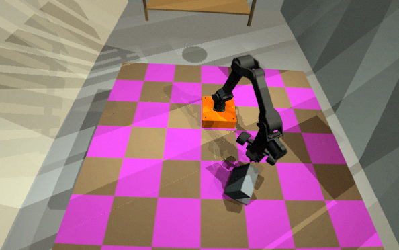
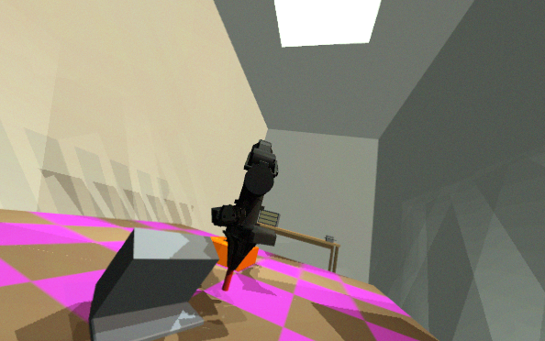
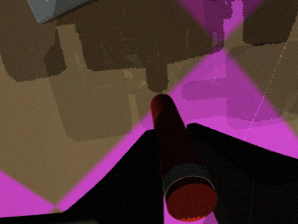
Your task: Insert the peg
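Now: the grey sloped panel 13 cm ahead of my gripper tip and 5 cm to the right of it. Round my gripper tip: round red peg: 2 cm above.
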